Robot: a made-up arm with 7 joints. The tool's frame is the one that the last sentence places.
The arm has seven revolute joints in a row. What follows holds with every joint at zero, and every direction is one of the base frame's. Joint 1 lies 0.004 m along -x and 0.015 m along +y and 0.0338 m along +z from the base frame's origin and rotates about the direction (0.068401, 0.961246, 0.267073), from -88.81 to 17.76 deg. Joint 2 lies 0.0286 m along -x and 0.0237 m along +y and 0.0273 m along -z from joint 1 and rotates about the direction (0.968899, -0.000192, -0.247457), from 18.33 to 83.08 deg. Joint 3 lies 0.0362 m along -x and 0.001 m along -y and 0.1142 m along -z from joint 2 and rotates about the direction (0.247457, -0.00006, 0.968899), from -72.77 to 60.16 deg. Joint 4 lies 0.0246 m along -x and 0.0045 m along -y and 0.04 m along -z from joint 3 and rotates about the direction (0.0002, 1, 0.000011), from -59.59 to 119.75 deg. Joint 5 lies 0.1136 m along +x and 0.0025 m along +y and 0.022 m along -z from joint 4 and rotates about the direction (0.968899, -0.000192, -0.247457), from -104.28 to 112.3 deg. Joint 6 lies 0.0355 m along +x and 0.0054 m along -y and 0.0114 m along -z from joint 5 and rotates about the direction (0.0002, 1, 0.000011), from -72.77 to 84.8 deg. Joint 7 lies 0.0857 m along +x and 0.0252 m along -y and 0.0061 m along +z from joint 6 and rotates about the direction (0.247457, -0.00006, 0.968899), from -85.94 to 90.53 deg. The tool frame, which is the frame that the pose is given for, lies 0.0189 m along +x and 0.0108 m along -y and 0.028 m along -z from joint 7; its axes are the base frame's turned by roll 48.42, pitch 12.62 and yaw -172.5 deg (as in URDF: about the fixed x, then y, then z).
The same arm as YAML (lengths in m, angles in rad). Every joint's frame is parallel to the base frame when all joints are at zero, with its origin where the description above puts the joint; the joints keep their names.
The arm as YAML. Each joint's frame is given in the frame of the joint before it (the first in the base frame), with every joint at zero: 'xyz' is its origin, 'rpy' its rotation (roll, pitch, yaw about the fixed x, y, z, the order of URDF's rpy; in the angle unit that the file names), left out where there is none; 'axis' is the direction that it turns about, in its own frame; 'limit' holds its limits. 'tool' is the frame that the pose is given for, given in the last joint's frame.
units:
  length: m
  angle: rad
joints:
  - name: joint 1
    type: revolute
    origin:
      xyz: [-0.004, 0.015, 0.0338]
    axis: [0.068403, 0.961235, 0.26711]
    limit:
      lower: -1.55
      upper: 0.31
  - name: joint 2
    type: revolute
    origin:
      xyz: [-0.0286, 0.0237, -0.0273]
    axis: [0.968889, -0.0002, -0.247497]
    limit:
      lower: 0.3199
      upper: 1.45
  - name: joint 3
    type: revolute
    origin:
      xyz: [-0.0362, -0.001, -0.1142]
    axis: [0.247497, -0.0001, 0.968889]
    limit:
      lower: -1.2701
      upper: 1.05
  - name: joint 4
    type: revolute
    origin:
      xyz: [-0.0246, -0.0045, -0.04]
    axis: [0.0002, 1.0, 0.0]
    limit:
      lower: -1.04
      upper: 2.09
  - name: joint 5
    type: revolute
    origin:
      xyz: [0.1136, 0.0025, -0.022]
    axis: [0.968889, -0.0002, -0.247497]
    limit:
      lower: -1.82
      upper: 1.96
  - name: joint 6
    type: revolute
    origin:
      xyz: [0.0355, -0.0054, -0.0114]
    axis: [0.0002, 1.0, 0.0]
    limit:
      lower: -1.2701
      upper: 1.48
  - name: joint 7
    type: revolute
    origin:
      xyz: [0.0857, -0.0252, 0.0061]
    axis: [0.247497, -0.0001, 0.968889]
    limit:
      lower: -1.4999
      upper: 1.58
tool:
  origin:
    xyz: [0.0189, -0.0108, -0.028]
    rpy: [0.8451, 0.2203, -3.0107]

